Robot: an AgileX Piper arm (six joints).
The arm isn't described. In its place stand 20 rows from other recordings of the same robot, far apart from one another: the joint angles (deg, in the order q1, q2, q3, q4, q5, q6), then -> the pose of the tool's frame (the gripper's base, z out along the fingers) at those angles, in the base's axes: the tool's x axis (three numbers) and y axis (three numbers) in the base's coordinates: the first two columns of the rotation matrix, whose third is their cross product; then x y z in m.
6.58 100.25 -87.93 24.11 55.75 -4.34 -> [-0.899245, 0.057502, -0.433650, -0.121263, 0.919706, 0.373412, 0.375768, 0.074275, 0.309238]
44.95 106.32 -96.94 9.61 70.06 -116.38 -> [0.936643, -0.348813, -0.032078, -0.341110, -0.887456, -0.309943, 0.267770, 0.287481, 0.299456]
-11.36 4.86 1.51 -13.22 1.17 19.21 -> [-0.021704, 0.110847, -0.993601, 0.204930, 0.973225, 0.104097, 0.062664, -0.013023, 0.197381]
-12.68 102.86 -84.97 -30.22 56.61 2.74 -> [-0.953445, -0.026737, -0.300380, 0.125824, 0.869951, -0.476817, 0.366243, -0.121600, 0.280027]
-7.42 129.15 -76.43 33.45 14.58 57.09 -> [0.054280, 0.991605, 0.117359, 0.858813, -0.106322, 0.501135, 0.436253, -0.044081, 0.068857]
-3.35 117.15 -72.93 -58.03 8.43 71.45 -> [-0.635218, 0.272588, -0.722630, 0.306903, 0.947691, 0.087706, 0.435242, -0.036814, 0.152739]
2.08 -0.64 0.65 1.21 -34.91 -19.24 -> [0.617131, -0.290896, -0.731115, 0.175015, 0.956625, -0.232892, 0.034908, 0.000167, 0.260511]
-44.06 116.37 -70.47 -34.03 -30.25 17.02 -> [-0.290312, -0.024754, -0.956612, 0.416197, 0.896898, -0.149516, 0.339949, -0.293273, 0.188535]
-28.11 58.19 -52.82 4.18 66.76 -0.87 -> [-0.806220, 0.446097, -0.388596, 0.458143, 0.886350, 0.066996, 0.153006, -0.074822, 0.320063]
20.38 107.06 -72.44 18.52 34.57 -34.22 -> [-0.653867, -0.581053, -0.484598, -0.666052, 0.745893, 0.004346, 0.359449, 0.151031, 0.197211]
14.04 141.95 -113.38 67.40 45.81 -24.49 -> [-0.926685, 0.207708, -0.313230, -0.130968, 0.602713, 0.787137, 0.502376, 0.187723, 0.138166]
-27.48 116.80 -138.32 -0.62 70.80 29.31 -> [-0.313599, 0.711372, -0.628972, 0.710122, 0.615435, 0.342003, 0.391257, -0.204550, 0.425744]
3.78 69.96 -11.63 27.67 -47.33 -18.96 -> [-0.161443, -0.000728, -0.986882, 0.275803, 0.960121, -0.045826, 0.192872, -0.018396, 0.199444]
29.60 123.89 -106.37 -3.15 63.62 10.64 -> [-0.910676, -0.332904, -0.244632, -0.341279, 0.939923, -0.008623, 0.402958, 0.223760, 0.214748]
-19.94 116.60 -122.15 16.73 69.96 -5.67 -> [-0.801676, 0.294606, -0.520118, 0.198839, 0.951993, 0.232751, 0.430578, -0.130028, 0.350947]
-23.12 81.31 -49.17 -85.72 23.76 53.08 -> [-0.741644, -0.214610, -0.635536, 0.339305, 0.697274, -0.631413, 0.262960, -0.152026, 0.272727]
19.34 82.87 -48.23 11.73 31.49 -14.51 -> [-0.790037, -0.359406, -0.496657, -0.441400, 0.895685, 0.053977, 0.257691, 0.100686, 0.224266]
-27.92 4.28 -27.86 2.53 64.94 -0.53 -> [-0.519446, 0.285966, -0.805232, 0.444339, 0.895311, 0.031318, 0.005412, 0.001250, 0.267948]
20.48 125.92 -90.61 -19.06 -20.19 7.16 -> [-0.093303, -0.233712, -0.967819, -0.477197, 0.863632, -0.162548, 0.477195, 0.189174, 0.203980]
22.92 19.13 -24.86 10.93 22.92 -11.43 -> [-0.177935, -0.100641, -0.978882, -0.459254, 0.888270, -0.007845, 0.068260, 0.036158, 0.301711]
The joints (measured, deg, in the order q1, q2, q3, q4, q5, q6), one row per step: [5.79 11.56 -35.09 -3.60 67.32 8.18]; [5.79 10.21 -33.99 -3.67 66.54 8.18]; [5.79 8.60 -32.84 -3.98 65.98 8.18]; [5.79 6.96 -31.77 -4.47 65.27 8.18]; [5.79 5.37 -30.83 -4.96 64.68 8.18]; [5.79 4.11 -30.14 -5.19 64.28 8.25]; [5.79 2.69 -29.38 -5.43 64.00 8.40]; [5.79 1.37 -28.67 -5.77 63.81 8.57]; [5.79 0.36 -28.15 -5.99 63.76 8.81]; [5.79 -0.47 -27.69 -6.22 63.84 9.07]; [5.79 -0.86 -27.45 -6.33 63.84 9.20]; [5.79 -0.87 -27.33 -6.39 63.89 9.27]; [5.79 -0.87 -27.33 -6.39 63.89 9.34]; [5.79 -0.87 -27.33 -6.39 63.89 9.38]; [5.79 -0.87 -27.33 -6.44 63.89 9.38]
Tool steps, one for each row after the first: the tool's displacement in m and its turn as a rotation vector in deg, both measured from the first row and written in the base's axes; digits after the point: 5 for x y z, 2 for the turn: [-0.00173 -0.00025 -0.00416 0.02 -1.03 0.01]; [-0.00421 -0.00093 -0.00882 -0.17 -2.07 -0.11]; [-0.00657 -0.00184 -0.01293 -0.49 -3.39 -0.30]; [-0.00894 -0.00276 -0.01661 -0.81 -4.67 -0.50]; [-0.01089 -0.00326 -0.01939 -0.87 -5.65 -0.63]; [-0.01314 -0.00381 -0.02271 -0.87 -6.61 -0.82]; [-0.01517 -0.00449 -0.02592 -0.95 -7.43 -1.07]; [-0.01678 -0.00496 -0.02842 -0.89 -7.99 -1.32]; [-0.01808 -0.00543 -0.03081 -0.84 -8.29 -1.59]; [-0.01860 -0.00564 -0.03200 -0.81 -8.45 -1.72]; [-0.01843 -0.00571 -0.03264 -0.82 -8.30 -1.79]; [-0.01843 -0.00571 -0.03264 -0.76 -8.30 -1.83]; [-0.01843 -0.00571 -0.03264 -0.73 -8.30 -1.86]; [-0.01843 -0.00578 -0.03263 -0.77 -8.30 -1.88]
